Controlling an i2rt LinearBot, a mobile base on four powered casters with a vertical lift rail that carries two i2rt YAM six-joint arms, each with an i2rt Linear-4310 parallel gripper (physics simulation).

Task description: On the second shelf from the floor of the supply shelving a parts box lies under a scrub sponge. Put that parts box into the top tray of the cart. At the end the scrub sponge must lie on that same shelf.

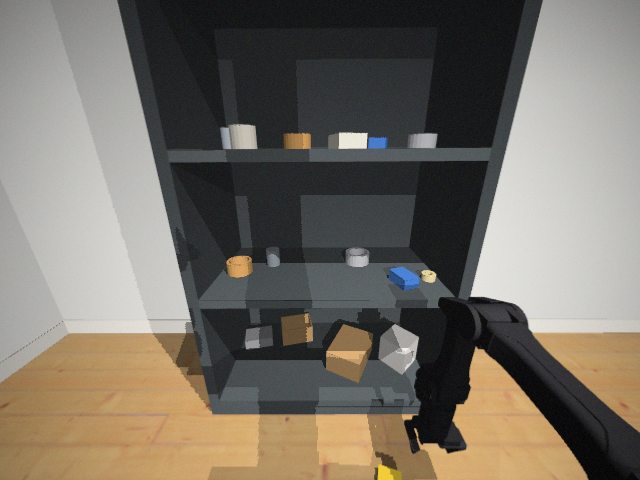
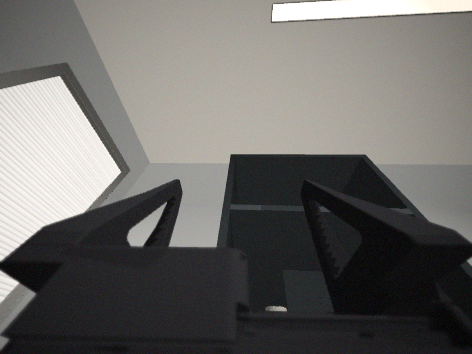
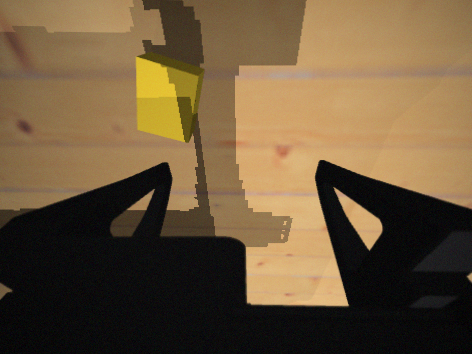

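The second shelf from the floor bears a blue block near its right end, with nothing on top of it. I cannot tell whether this is the parts box. A yellow block, sponge-like in shape, lies on the floor in front of the shelving. I cannot tell for certain that it is the scrub sponge. My right gripper is open and empty, pointing down above the floor near the yellow block. My left gripper is open and empty, pointing up towards the shelving top. The cart does not show.
The dark shelving stands against the wall. Beside the blue block is a small pale yellow ring; a grey ring, grey cylinder and orange ring stand further left. Cartons sit below.
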